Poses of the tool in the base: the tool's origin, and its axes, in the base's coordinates. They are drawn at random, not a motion.
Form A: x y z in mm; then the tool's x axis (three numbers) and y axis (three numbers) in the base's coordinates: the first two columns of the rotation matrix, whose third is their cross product.
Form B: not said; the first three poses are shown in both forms.
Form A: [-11, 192, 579, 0.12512, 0.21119, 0.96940, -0.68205, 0.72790, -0.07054]
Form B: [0.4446, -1.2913, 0.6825, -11, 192, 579]
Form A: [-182, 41, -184, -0.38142, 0.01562, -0.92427, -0.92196, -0.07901, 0.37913]
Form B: [-1.0307, 1.4305, 1.5647, -182, 41, -184]
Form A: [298, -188, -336, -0.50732, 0.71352, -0.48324, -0.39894, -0.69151, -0.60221]
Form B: [-0.9685, -0.5553, 2.2012, 298, -188, -336]
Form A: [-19, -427, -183, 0.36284, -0.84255, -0.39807, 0.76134, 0.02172, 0.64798]
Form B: [0.9217, -0.1082, -1.2463, -19, -427, -183]
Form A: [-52, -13, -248, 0.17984, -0.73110, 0.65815, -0.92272, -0.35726, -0.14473]
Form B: [2.1736, -1.5794, 0.9541, -52, -13, -248]
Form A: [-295, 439, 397, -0.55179, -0.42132, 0.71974, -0.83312, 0.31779, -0.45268]
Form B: [1.1063, -2.1129, 1.1483, -295, 439, 397]
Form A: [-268, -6, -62, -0.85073, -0.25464, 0.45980, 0.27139, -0.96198, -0.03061]
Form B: [-0.6846, -0.0513, -2.7839, -268, -6, -62]
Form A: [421, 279, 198, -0.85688, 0.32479, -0.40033, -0.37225, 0.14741, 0.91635]
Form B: [-0.0452, 1.9131, 1.7617, 421, 279, 198]
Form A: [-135, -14, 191, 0.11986, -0.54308, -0.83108, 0.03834, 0.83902, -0.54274]
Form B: [-0.4411, 1.3964, -0.4453, -135, -14, 191]
